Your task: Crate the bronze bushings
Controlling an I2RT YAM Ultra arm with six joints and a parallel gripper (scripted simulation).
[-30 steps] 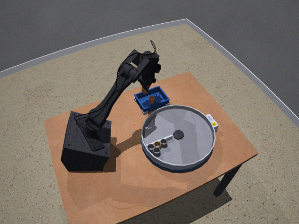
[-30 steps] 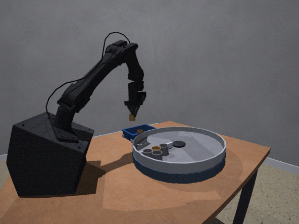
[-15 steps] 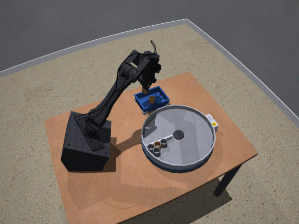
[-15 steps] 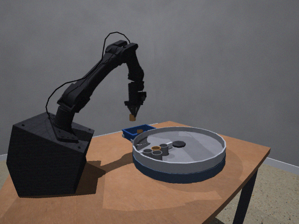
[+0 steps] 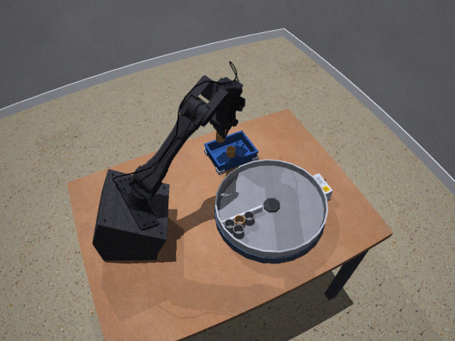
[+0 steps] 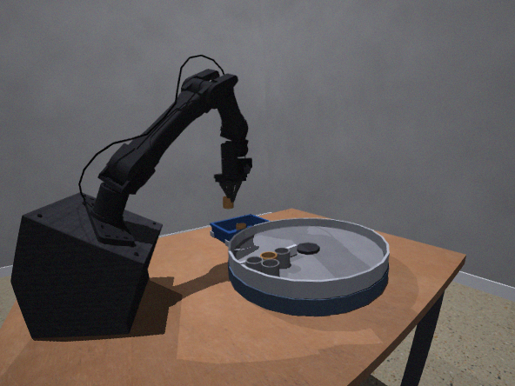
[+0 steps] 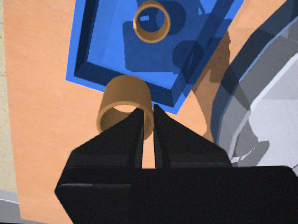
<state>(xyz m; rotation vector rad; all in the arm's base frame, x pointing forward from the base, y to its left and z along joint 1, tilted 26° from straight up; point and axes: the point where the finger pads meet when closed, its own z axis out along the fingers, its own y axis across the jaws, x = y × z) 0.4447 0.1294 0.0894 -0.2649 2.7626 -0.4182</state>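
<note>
Now: hand 4 cm short of the blue crate and 12 cm above it. The rest, counted from my hand: grey turntable 4 cm behind, 33 cm to the right, 9 cm below.
</note>
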